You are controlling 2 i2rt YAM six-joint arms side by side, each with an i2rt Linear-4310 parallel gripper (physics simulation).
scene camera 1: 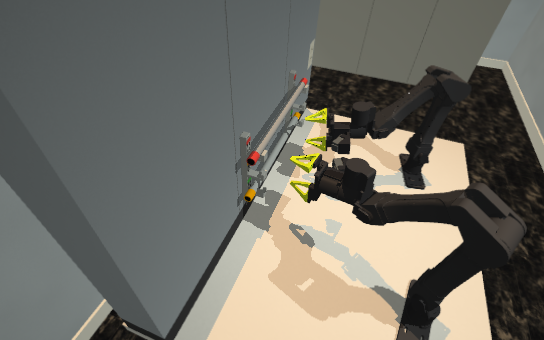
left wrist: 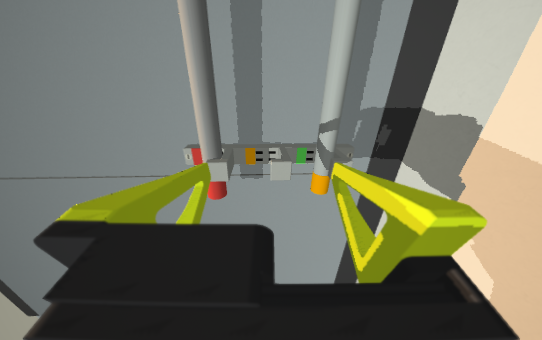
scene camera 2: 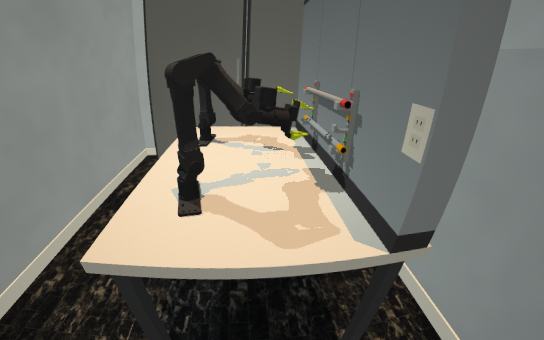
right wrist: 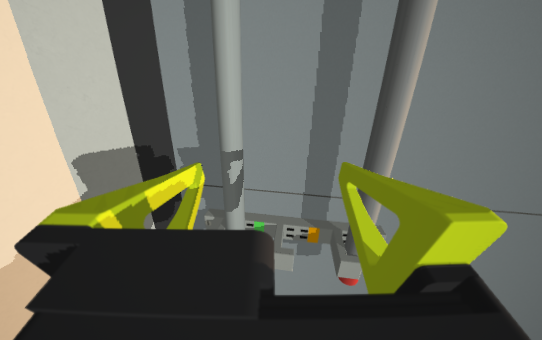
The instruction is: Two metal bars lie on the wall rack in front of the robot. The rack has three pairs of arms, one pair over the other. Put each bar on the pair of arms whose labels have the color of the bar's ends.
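Places are measured from the left arm's base along level axes (x ahead, y left, z up), in millimetres.
Pixels of known places: left gripper, fingertip midpoint: point(scene camera 1: 290, 170) point(left wrist: 271, 169) point(scene camera 2: 291, 103); right gripper, fingertip midpoint: point(scene camera 1: 305, 130) point(scene camera 2: 310, 121) point(right wrist: 271, 170); left arm's base at its link origin: point(scene camera 1: 416, 316) point(scene camera 2: 205, 140); right arm's base at its link origin: point(scene camera 1: 411, 171) point(scene camera 2: 189, 197).
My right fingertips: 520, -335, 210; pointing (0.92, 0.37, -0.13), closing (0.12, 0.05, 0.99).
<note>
Ahead of a thing's pixels: the offset from my right fingertips to its top centre, as dx, dy, dz. Level surfaces: height alone.
A grey bar with red ends {+51, +89, +109} point(scene camera 1: 277, 120) point(scene camera 2: 325, 94) point(left wrist: 200, 75) point(right wrist: 400, 100) lies on the rack's top, red-labelled arms. A grey bar with orange ends {+62, +94, -41} point(scene camera 1: 250, 195) point(scene camera 2: 322, 132) point(left wrist: 337, 75) point(right wrist: 230, 75) lies on the bottom, green-labelled arms. The middle, orange-labelled arms of the rack point(scene camera 1: 244, 142) point(scene camera 2: 354, 115) point(left wrist: 239, 157) point(right wrist: 325, 234) hold no bar. My left gripper point(scene camera 1: 291, 172) point(left wrist: 271, 169) is open and empty, off the rack near one upright. My right gripper point(scene camera 1: 306, 129) point(scene camera 2: 310, 121) point(right wrist: 271, 170) is open and empty, off the rack near the other upright. Neither touches a bar.
The wall point(scene camera 1: 165, 100) point(scene camera 2: 385, 65) stands behind the rack. The table {dz -210} point(scene camera 1: 350, 215) point(scene camera 2: 225, 245) lies below both arms and reaches the wall's dark baseboard. An outlet plate {+179, -411, +148} point(scene camera 2: 418, 132) is on the wall beside the rack. The grippers stand close together in scene camera 1.
</note>
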